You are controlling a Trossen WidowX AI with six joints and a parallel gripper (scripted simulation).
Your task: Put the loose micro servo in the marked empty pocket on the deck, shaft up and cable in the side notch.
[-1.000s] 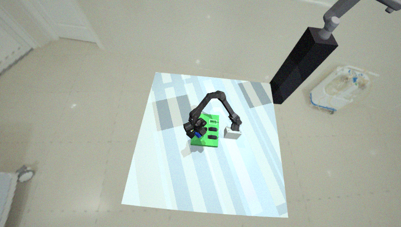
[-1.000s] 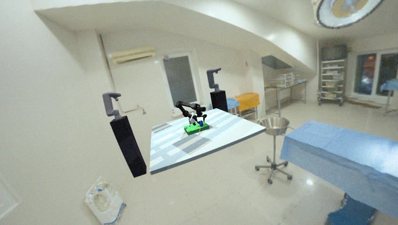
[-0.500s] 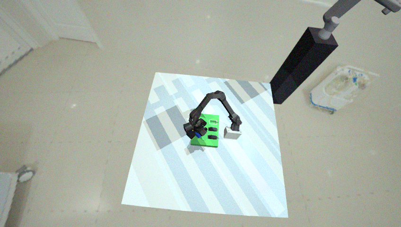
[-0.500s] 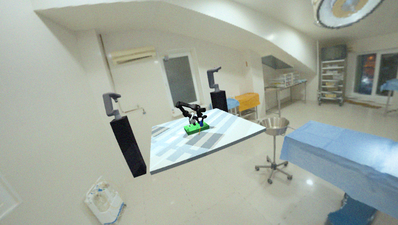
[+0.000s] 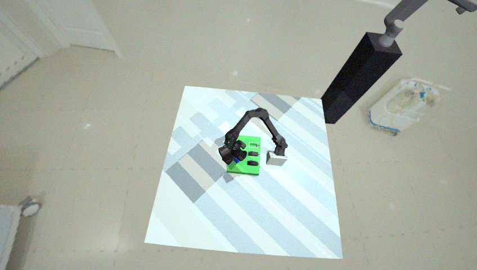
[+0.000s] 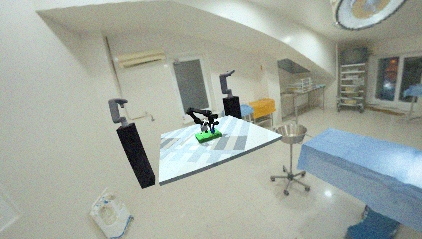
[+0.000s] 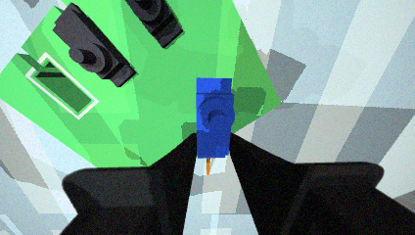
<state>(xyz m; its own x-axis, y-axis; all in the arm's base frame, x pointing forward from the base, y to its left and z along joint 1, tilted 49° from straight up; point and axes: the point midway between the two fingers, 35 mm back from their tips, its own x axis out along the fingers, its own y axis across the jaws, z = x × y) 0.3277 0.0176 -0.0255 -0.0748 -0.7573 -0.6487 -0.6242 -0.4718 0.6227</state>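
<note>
Now: gripper tip 40 mm past the green deck, 50 mm to the left of it and 80 mm above it.
</note>
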